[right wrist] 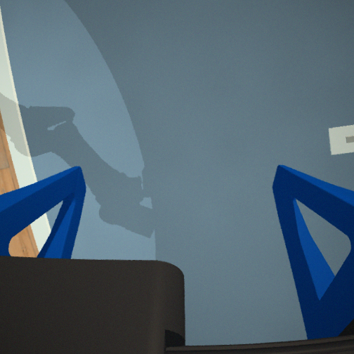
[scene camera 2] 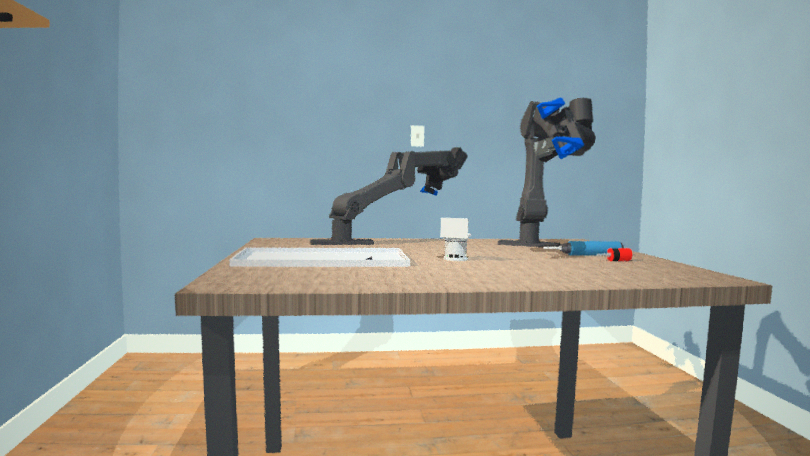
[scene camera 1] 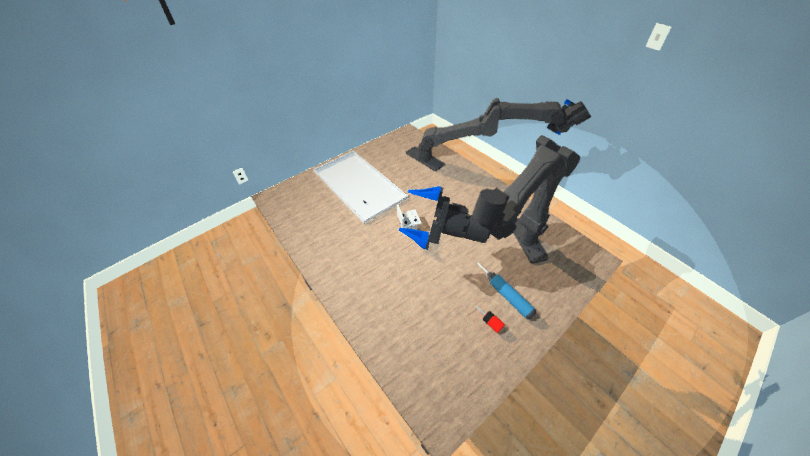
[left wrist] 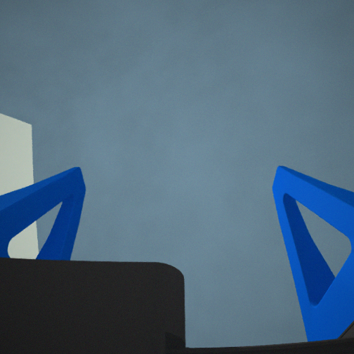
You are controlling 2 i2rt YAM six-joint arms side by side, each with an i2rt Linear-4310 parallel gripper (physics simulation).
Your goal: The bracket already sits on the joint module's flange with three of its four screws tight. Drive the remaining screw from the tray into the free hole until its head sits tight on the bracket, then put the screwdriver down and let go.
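Places are measured from the left arm's base along level axes (x ahead, y left, z up), in millimetres.
Pixels of known places: left gripper, between the fingertips: (scene camera 2: 546,121) (scene camera 1: 403,210); right gripper, between the fingertips: (scene camera 2: 422,180); left arm's base, origin of its link: (scene camera 2: 528,245) (scene camera 1: 526,240); right arm's base, origin of its link: (scene camera 2: 341,243) (scene camera 1: 424,159).
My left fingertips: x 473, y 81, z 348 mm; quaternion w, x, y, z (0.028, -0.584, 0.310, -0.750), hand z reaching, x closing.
Note:
For each thing: its top centre in the pictures, then the offset to it from my left fingertips.
- small dark screw, centre of its top: (scene camera 2: 368,256) (scene camera 1: 364,200) 86 mm ahead, 410 mm right, 333 mm down
- white tray, centre of its top: (scene camera 2: 322,253) (scene camera 1: 357,181) 99 mm ahead, 534 mm right, 332 mm down
- upright joint module, centre of its top: (scene camera 2: 456,235) 62 mm back, 227 mm right, 284 mm down
- blue screwdriver, centre of its top: (scene camera 2: 583,241) (scene camera 1: 505,284) 299 mm back, 94 mm left, 307 mm down
- black screwdriver, centre of its top: (scene camera 2: 613,248) (scene camera 1: 489,314) 214 mm back, 174 mm left, 314 mm down
A small dark screw (scene camera 1: 364,201) (scene camera 2: 369,258) lies in the white tray (scene camera 1: 357,175) (scene camera 2: 283,262). The white bracket (scene camera 1: 412,217) (scene camera 2: 454,227) sits on the upright joint module (scene camera 2: 455,249) beside the tray; its screws and free hole are too small to tell apart. A blue screwdriver (scene camera 1: 512,295) (scene camera 2: 595,248) lies on the table. My left gripper (scene camera 1: 404,210) (scene camera 2: 558,126) (left wrist: 178,177) is open and empty, high above the table. My right gripper (scene camera 2: 429,190) (right wrist: 178,176) is open and empty, raised and pointing away from the tray; the arm partly hides its fingers in the scene views.
A shorter red and black screwdriver (scene camera 1: 494,322) (scene camera 2: 619,254) lies beside the blue one, near the same table end. The wooden table (scene camera 1: 396,317) (scene camera 2: 470,303) carries both arm bases at its far edge. In scene camera 1 the left arm stands between the tray and the screwdrivers.

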